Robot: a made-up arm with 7 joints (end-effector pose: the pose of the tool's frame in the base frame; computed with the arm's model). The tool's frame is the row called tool. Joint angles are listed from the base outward.
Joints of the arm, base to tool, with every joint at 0 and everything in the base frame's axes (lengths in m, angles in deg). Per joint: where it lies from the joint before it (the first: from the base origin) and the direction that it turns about. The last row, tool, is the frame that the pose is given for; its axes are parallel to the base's.
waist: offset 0 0 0.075 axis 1 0 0
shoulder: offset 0.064 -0.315 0.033 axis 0 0 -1
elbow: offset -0.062 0.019 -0.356 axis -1 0 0
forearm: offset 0.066 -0.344 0.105 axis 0 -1 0
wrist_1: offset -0.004 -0.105 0.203 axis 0 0 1
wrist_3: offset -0.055 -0.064 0.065 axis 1 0 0
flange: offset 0.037 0.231 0.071 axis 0 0 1
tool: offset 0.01 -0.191 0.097
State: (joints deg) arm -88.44 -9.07 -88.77 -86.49 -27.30 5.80 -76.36
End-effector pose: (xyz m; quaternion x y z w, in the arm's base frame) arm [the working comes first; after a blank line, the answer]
Working (the frame after each row of the table, in the pose's form):
after waist: 0.0000 0.0000 0.0750 -0.6974 0.0000 0.0000 0.7167
after shoulder: 0.0640 0.0244 0.3908 -0.6952 0.0551 0.0567 0.7144
after elbow: -0.0002 -0.3312 0.3721 0.0029 0.0790 0.0019 0.9969
after forearm: 0.0827 -0.6755 0.4633 0.0008 0.7406 0.0034 0.6720
after wrist_1: 0.2855 -0.7797 0.4470 -0.1740 0.7198 -0.1553 0.6538
after wrist_3: 0.3578 -0.8115 0.5184 -0.1407 0.7110 -0.1915 0.6618
after flange: 0.4377 -0.6295 0.3760 -0.5501 0.4719 -0.5596 0.4018

0.5468 -0.6033 0.5588 -0.5501 0.4719 -0.5596 0.4018
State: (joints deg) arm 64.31 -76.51 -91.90 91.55 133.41 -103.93 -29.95
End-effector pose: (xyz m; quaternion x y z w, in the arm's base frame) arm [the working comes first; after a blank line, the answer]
Working (the frame after each row of the table, in the pose's form):
after waist: 0.0000 0.0000 0.0750 0.5322 0.0000 0.0000 0.8466
after shoulder: 0.0640 -0.1663 -0.1946 0.4179 -0.3295 0.5242 0.6648
after elbow: 0.0311 0.1303 -0.3992 0.7684 0.1476 0.6013 0.1619
after forearm: 0.1374 0.4616 -0.5116 0.9668 -0.0130 -0.1312 0.2187
after wrist_1: 0.0775 0.4717 -0.7320 0.3704 -0.8932 0.1490 0.2070
after wrist_3: 0.1421 0.4339 -0.8077 0.0652 -0.6676 -0.6117 0.4193
after flange: 0.1714 0.5219 -0.5815 0.2355 -0.6281 -0.6993 0.2470

0.0922 0.6064 -0.7620 0.2355 -0.6281 -0.6993 0.2470
